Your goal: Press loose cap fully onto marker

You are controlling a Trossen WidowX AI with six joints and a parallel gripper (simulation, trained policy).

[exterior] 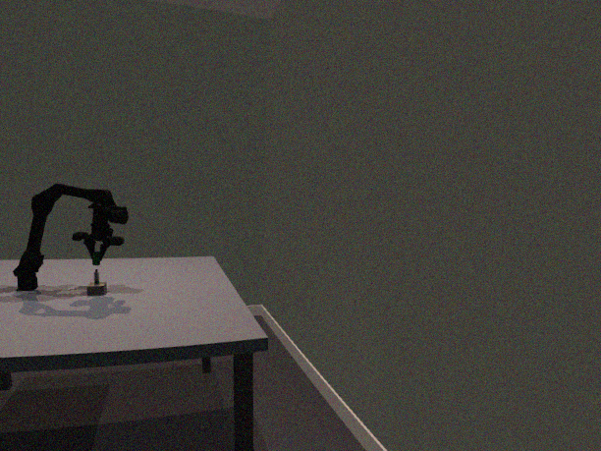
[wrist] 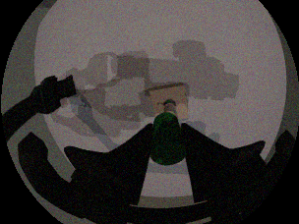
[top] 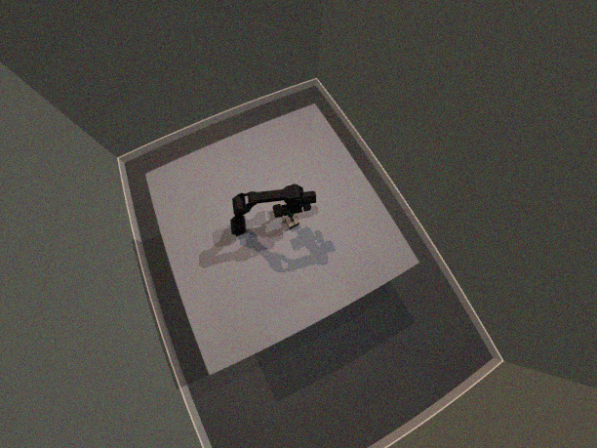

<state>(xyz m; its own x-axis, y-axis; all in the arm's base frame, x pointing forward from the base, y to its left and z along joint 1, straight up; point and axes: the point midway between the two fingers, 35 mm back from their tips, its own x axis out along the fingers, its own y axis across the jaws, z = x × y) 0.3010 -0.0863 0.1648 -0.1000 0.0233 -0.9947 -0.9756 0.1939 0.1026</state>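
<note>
Now: gripper tip 10 mm to the left of the tan holder block and 110 mm above it. Round my gripper tip: dark green cap 10 mm to the right, 10 mm above.
</note>
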